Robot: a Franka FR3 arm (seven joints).
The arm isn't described. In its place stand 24 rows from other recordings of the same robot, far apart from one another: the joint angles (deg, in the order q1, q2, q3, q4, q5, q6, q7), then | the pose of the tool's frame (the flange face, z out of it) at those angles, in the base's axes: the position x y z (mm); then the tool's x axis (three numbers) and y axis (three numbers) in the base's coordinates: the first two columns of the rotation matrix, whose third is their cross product.
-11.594, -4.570, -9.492, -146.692, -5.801, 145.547, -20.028 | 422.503, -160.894, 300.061, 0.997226, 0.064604, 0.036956, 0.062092, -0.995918, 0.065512
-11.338, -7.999, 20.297, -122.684, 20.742, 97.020, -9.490 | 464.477, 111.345, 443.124, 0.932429, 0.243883, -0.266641, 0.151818, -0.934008, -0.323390
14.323, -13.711, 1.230, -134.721, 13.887, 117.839, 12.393 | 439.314, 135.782, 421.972, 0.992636, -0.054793, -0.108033, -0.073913, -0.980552, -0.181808
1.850, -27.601, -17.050, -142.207, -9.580, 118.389, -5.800 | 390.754, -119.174, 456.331, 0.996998, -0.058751, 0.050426, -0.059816, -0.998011, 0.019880
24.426, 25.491, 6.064, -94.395, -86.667, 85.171, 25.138 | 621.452, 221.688, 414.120, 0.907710, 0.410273, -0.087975, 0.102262, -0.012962, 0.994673
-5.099, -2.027, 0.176, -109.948, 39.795, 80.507, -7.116 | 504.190, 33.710, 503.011, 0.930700, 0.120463, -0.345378, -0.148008, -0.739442, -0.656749
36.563, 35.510, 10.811, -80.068, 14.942, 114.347, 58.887 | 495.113, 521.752, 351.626, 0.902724, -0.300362, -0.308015, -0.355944, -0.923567, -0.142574
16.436, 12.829, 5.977, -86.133, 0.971, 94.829, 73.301 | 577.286, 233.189, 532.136, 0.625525, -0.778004, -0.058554, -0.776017, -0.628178, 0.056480
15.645, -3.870, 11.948, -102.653, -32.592, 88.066, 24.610 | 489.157, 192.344, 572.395, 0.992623, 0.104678, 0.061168, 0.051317, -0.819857, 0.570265
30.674, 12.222, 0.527, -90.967, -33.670, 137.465, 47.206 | 578.541, 344.809, 579.445, 0.716488, 0.042692, 0.696292, 0.020580, -0.998985, 0.040074
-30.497, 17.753, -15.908, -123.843, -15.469, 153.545, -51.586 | 412.140, -416.770, 277.997, 0.942987, 0.321952, -0.084397, 0.332313, -0.896616, 0.292657
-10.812, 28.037, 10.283, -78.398, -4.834, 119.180, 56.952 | 720.856, -36.788, 462.855, 0.525403, -0.842067, 0.121961, -0.819700, -0.539371, -0.192797
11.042, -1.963, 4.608, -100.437, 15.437, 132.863, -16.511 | 573.103, 166.529, 638.640, 0.741827, 0.313684, 0.592702, 0.451839, -0.886905, -0.096133
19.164, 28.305, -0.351, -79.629, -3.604, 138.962, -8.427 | 703.805, 240.561, 486.032, 0.736166, 0.457047, 0.499167, 0.453576, -0.880572, 0.137340
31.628, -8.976, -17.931, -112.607, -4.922, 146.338, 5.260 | 550.787, 123.141, 624.191, 0.728968, 0.126247, 0.672806, 0.194297, -0.980584, -0.026516
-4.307, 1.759, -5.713, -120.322, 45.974, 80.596, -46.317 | 483.590, 2.377, 404.628, 0.901017, 0.433654, 0.010567, 0.223558, -0.443342, -0.868027
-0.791, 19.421, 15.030, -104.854, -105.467, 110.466, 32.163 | 654.477, 80.710, 404.316, 0.775808, 0.629629, -0.041095, 0.072041, -0.023686, 0.997120
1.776, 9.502, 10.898, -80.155, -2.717, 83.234, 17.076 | 580.652, 114.779, 601.237, 0.991619, -0.082558, -0.099377, -0.078149, -0.995811, 0.047476
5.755, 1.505, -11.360, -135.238, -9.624, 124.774, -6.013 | 475.384, -53.120, 301.316, 0.969090, 0.102853, -0.224244, 0.127162, -0.987150, 0.096768
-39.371, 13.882, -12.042, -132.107, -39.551, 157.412, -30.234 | 355.818, -405.854, 256.801, 0.962446, 0.224316, -0.152905, 0.266254, -0.889887, 0.370418
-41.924, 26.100, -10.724, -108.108, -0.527, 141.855, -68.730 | 399.289, -510.017, 282.182, 0.952031, 0.304314, -0.032081, 0.305408, -0.938430, 0.161480
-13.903, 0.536, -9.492, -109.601, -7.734, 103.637, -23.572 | 500.376, -228.437, 477.998, 0.986988, 0.036183, -0.156671, 0.047822, -0.996317, 0.071168
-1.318, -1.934, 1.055, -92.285, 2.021, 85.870, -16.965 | 535.674, 1.700, 618.267, 0.954965, 0.289605, -0.064584, 0.286291, -0.956509, -0.055922
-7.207, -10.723, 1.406, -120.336, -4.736, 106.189, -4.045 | 490.101, -55.748, 495.838, 0.997756, -0.008356, -0.066436, -0.003167, -0.996962, 0.077829
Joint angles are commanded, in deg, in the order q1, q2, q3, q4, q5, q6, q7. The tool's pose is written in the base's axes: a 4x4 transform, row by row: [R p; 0 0 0 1], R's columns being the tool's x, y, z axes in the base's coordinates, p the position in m. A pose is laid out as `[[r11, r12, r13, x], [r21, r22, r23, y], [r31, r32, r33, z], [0, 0, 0, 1]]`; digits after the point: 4 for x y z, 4 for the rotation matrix.
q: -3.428, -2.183, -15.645, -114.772, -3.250, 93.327, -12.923
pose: [[0.9397, -0.0979, -0.3278, 0.4747], [-0.0814, -0.9946, 0.0636, -0.1714], [-0.3323, -0.0331, -0.9426, 0.4499], [0, 0, 0, 1]]
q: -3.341, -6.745, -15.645, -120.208, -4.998, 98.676, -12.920
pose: [[0.9620, -0.0768, -0.2620, 0.4582], [-0.0711, -0.9970, 0.0309, -0.1692], [-0.2636, -0.0110, -0.9646, 0.4513], [0, 0, 0, 1]]
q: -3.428, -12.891, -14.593, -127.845, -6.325, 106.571, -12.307
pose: [[0.9862, -0.0488, -0.1584, 0.4388], [-0.0498, -0.9988, -0.0022, -0.1557], [-0.1581, 0.0101, -0.9874, 0.4500], [0, 0, 0, 1]]
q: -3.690, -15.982, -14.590, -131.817, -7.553, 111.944, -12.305
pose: [[0.9957, -0.0369, -0.0855, 0.4289], [-0.0395, -0.9988, -0.0283, -0.1549], [-0.0844, 0.0315, -0.9959, 0.4494], [0, 0, 0, 1]]
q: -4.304, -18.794, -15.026, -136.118, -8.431, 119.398, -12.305
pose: [[0.9991, -0.0402, 0.0144, 0.4199], [-0.0394, -0.9979, -0.0518, -0.1588], [0.0165, 0.0512, -0.9986, 0.4468], [0, 0, 0, 1]]
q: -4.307, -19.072, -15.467, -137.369, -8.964, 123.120, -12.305
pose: [[0.9974, -0.0407, 0.0594, 0.4204], [-0.0367, -0.9971, -0.0668, -0.1616], [0.0619, 0.0644, -0.9960, 0.4444], [0, 0, 0, 1]]
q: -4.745, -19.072, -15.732, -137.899, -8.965, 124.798, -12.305
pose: [[0.9956, -0.0517, 0.0783, 0.4196], [-0.0462, -0.9964, -0.0704, -0.1664], [0.0816, 0.0665, -0.9944, 0.4427], [0, 0, 0, 1]]
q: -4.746, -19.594, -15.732, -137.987, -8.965, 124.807, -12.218
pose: [[0.9948, -0.0536, 0.0860, 0.4183], [-0.0476, -0.9964, -0.0707, -0.1662], [0.0895, 0.0663, -0.9938, 0.4459], [0, 0, 0, 1]]
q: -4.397, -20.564, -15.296, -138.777, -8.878, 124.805, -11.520
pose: [[0.9945, -0.0523, 0.0910, 0.4160], [-0.0462, -0.9966, -0.0677, -0.1587], [0.0942, 0.0631, -0.9936, 0.4470], [0, 0, 0, 1]]
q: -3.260, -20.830, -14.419, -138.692, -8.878, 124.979, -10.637
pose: [[0.9942, -0.0341, 0.1019, 0.4212], [-0.0269, -0.9971, -0.0712, -0.1439], [0.1041, 0.0680, -0.9922, 0.4506], [0, 0, 0, 1]]
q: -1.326, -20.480, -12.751, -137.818, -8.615, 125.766, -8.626
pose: [[0.9916, -0.0125, 0.1286, 0.4342], [-0.0026, -0.9970, -0.0770, -0.1180], [0.1291, 0.0760, -0.9887, 0.4578], [0, 0, 0, 1]]
